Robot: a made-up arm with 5 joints. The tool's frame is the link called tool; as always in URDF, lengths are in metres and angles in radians. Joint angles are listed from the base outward. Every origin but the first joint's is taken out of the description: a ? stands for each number. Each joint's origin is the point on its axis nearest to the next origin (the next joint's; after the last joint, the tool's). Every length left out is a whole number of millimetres.
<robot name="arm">
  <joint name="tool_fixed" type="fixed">
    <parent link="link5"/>
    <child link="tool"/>
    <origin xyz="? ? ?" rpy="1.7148 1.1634 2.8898"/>
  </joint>
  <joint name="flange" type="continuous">
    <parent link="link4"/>
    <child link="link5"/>
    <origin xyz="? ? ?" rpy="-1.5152 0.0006 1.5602"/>
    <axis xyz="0 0 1"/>
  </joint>
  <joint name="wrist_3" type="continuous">
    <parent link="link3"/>
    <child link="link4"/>
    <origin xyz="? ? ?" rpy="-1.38 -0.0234 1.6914"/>
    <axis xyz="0 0 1"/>
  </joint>
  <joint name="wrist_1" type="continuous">
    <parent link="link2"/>
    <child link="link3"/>
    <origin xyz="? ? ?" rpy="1.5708 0 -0.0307"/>
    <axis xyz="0 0 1"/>
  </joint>
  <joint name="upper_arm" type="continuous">
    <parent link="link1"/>
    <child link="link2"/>
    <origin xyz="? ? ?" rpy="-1.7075 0 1.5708"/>
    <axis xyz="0 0 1"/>
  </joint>
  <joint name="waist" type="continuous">
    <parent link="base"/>
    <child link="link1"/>
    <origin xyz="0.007 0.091 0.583" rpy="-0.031 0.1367 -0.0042"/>
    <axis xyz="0 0 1"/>
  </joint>
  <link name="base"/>
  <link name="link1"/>
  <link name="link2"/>
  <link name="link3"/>
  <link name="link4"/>
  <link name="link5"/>
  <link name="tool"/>
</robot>
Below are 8 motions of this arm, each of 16 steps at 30 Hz.
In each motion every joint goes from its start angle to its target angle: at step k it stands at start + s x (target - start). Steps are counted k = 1, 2, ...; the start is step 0. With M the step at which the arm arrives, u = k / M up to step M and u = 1 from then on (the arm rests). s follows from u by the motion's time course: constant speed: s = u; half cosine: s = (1 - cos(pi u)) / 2; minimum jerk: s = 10 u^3 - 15 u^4 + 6 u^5.
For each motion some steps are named. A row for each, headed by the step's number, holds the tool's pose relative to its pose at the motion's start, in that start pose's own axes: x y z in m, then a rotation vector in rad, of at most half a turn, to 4 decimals.
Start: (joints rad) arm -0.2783 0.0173 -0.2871 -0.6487 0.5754
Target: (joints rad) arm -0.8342 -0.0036 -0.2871 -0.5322 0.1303
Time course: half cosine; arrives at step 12
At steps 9, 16:
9: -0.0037 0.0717 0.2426 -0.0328 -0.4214 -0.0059
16: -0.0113 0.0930 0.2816 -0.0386 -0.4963 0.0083

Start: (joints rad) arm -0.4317 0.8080 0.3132 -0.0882 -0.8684
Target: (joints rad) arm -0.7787 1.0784 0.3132 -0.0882 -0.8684
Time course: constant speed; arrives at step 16
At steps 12, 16:
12: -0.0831 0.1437 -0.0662 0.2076 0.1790 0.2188
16: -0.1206 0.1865 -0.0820 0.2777 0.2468 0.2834

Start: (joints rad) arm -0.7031 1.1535 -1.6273 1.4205 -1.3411
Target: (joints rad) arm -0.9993 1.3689 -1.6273 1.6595 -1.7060
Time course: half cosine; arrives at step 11
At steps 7, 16:
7: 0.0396 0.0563 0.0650 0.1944 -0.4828 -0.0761
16: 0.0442 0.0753 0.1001 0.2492 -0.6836 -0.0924

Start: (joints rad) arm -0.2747 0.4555 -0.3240 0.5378 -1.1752
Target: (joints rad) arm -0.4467 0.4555 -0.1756 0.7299 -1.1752
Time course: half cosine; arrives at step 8
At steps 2, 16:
2: 0.0004 0.0067 0.0037 -0.0043 -0.0186 -0.0034
16: -0.0020 0.0453 0.0283 -0.0335 -0.1228 -0.0234

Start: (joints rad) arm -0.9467 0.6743 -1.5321 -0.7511 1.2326
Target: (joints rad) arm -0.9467 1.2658 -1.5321 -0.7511 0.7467
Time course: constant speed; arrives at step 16
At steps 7, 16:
7: -0.0420 -0.0148 -0.0376 0.2372 0.0315 -0.2165
16: -0.0952 -0.0319 -0.0686 0.5050 0.0093 -0.5322

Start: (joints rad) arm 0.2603 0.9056 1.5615 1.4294 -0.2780
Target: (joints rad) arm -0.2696 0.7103 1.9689 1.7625 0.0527
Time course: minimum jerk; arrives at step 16
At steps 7, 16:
7: -0.0462 -0.0844 0.0175 -0.2313 -0.1488 -0.1006
16: -0.1402 -0.2116 0.0322 -0.5059 -0.3763 -0.3618

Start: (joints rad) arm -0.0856 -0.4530 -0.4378 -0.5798 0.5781
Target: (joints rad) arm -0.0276 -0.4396 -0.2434 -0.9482 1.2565
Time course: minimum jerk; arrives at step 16
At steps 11, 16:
11: 0.0167 -0.0170 -0.0306 -0.3742 0.1589 0.2863
16: 0.0264 -0.0192 -0.0311 -0.4596 0.1654 0.3463

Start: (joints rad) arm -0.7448 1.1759 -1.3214 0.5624 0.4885
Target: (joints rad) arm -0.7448 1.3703 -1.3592 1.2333 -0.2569
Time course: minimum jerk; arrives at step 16
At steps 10, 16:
10: -0.0125 -0.0295 0.0352 0.5068 -0.3304 -0.5800
16: -0.0212 -0.0550 0.0594 0.6475 -0.5209 -0.7946

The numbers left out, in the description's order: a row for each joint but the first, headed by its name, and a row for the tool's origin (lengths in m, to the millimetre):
tool: -0.103 -0.178 0
flange: 0.222 0.065 0
wrist_3: 0.05 0 0
wrist_1: 0.062 -0.093 0
upper_arm: -0.241 0.115 0

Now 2 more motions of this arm.
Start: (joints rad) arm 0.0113 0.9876 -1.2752 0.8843 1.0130
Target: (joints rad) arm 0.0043 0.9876 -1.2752 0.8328 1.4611
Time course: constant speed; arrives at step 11
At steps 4, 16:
4: -0.0084 -0.0280 0.0012 -0.1520 0.0517 0.0060
16: -0.0216 -0.0766 0.0161 -0.4200 0.1366 0.0115

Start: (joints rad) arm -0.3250 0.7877 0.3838 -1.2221 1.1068
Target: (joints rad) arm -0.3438 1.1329 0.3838 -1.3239 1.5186
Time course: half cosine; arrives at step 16
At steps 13, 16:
13: 0.0094 -0.0737 0.1184 -0.3825 -0.2260 -0.0631
16: 0.0078 -0.0802 0.1306 -0.4172 -0.2464 -0.0759

